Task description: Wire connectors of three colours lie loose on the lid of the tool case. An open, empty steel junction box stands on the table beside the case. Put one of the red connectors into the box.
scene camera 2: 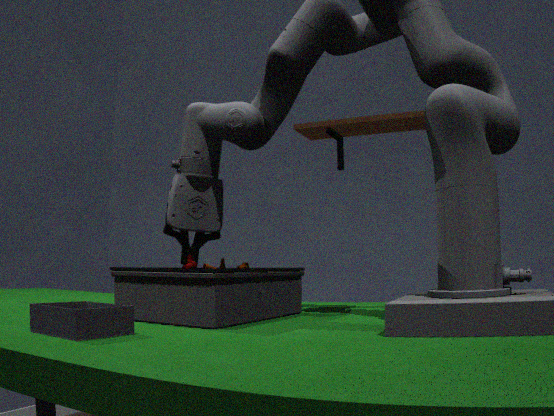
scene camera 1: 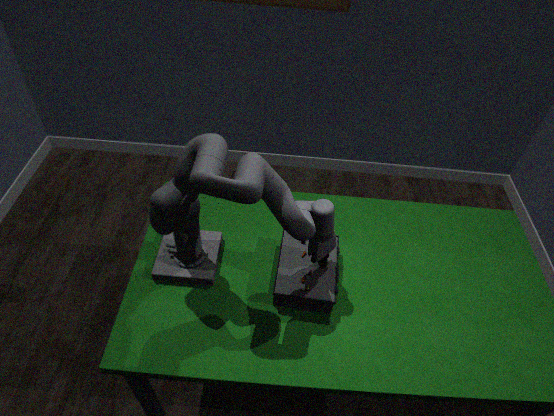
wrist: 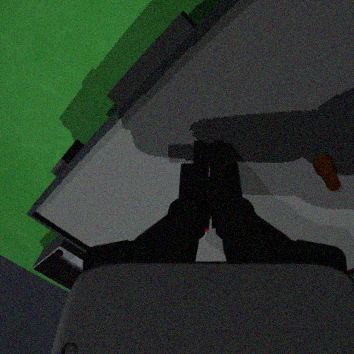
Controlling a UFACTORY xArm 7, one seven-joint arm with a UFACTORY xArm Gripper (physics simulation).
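Pixels of known places: gripper, fingertip midpoint: (scene camera 1: 322,264) (wrist: 208,159); arm's base at its link origin: (scene camera 2: 469,295) (scene camera 1: 190,254).
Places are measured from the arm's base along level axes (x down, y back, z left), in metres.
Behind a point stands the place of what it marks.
Observation:
My gripper (scene camera 1: 320,262) {x -0.043, y -0.498, z -0.001 m} (scene camera 2: 189,256) {x -0.043, y -0.498, z -0.001 m} (wrist: 208,159) {x -0.043, y -0.498, z -0.001 m} points down at the lid of the grey tool case (scene camera 1: 302,303) {x -0.002, y -0.438, z -0.148 m} (scene camera 2: 165,300) {x 0.004, y -0.434, z 0.145 m} (wrist: 95,195) {x -0.041, y -0.527, z 0.081 m}, with its fingers shut together. A red connector (scene camera 2: 190,264) {x -0.052, y -0.416, z 0.102 m} shows right at the fingertips in scene camera 2, low at the lid; in the wrist view a tiny red speck (wrist: 206,230) {x -0.069, y -0.474, z 0.021 m} shows between the finger bases, and the fingers hide the rest. No grip on it is visible. The open steel junction box (scene camera 2: 81,321) {x 0.020, y -0.402, z 0.346 m} stands on the green table beside the case; I cannot make it out in scene camera 1.
Orange connectors (scene camera 1: 304,254) (scene camera 2: 243,265) (wrist: 326,171) lie on the lid. Another connector (scene camera 2: 222,263) {x -0.054, y -0.452, z -0.046 m} stands up near the gripper. The arm's base (scene camera 1: 187,272) {x 0.000, y -0.009, z -0.080 m} (scene camera 2: 465,317) {x 0.019, y 0.007, z 0.126 m} is on the table. A wooden shelf (scene camera 2: 370,125) is on the wall behind.

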